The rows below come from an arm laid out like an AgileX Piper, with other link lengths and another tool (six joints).
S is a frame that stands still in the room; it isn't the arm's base.
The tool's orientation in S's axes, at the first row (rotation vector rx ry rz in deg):
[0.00, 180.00, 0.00]
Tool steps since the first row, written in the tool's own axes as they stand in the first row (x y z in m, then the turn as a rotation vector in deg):
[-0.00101, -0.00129, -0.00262, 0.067, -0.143, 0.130]
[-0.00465, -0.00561, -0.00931, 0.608, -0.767, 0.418]
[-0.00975, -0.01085, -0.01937, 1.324, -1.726, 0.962]
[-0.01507, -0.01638, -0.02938, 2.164, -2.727, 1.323]
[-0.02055, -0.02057, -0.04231, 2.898, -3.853, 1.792]
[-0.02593, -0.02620, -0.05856, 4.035, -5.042, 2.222]
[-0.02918, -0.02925, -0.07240, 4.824, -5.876, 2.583]
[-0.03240, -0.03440, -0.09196, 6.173, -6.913, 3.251]
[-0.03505, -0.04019, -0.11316, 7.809, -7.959, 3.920]
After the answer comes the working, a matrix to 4 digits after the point.
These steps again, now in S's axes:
[0.00101, -0.00129, 0.00262, -0.067, -0.143, -0.130]
[0.00465, -0.00561, 0.00931, -0.608, -0.767, -0.418]
[0.00975, -0.01085, 0.01937, -1.324, -1.726, -0.962]
[0.01507, -0.01638, 0.02938, -2.164, -2.727, -1.323]
[0.02055, -0.02057, 0.04231, -2.898, -3.853, -1.792]
[0.02593, -0.02620, 0.05856, -4.035, -5.042, -2.222]
[0.02918, -0.02925, 0.07240, -4.824, -5.876, -2.583]
[0.03240, -0.03440, 0.09196, -6.173, -6.913, -3.251]
[0.03505, -0.04019, 0.11316, -7.809, -7.959, -3.920]

The tool's axes in the first row as the columns of a matrix, in S's axes (rounded; the answer above uses it unrounded):
[-1.0000, 0.0000, 0.0000]
[0.0000, 1.0000, 0.0000]
[0.0000, 0.0000, -1.0000]

